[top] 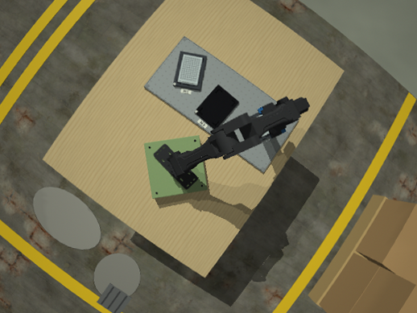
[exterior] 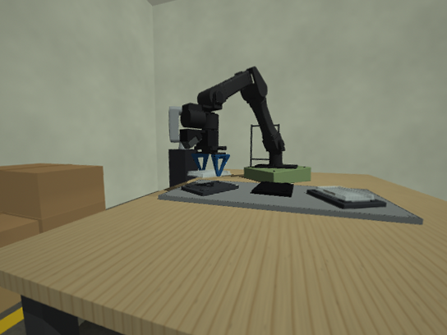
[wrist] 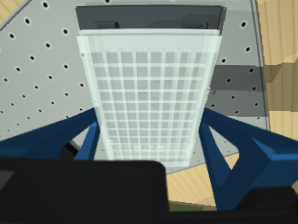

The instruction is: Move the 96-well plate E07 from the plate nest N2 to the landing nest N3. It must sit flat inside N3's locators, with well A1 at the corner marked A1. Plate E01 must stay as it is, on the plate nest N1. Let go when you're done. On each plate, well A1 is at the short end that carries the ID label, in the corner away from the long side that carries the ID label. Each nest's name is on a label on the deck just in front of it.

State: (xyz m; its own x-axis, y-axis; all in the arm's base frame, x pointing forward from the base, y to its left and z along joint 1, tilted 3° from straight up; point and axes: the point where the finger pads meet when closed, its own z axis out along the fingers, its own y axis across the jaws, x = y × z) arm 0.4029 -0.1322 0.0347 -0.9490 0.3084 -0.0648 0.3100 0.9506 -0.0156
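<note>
Right now my hand is 50 mm above the black nest N2. The rest, counted from my hand: black nest N3: 100 mm behind, 200 mm to the left, 50 mm below; N2 label: 90 mm behind, 30 mm to the left, 60 mm below; N1 label: 150 mm behind, 340 mm to the left, 60 mm below.
</note>
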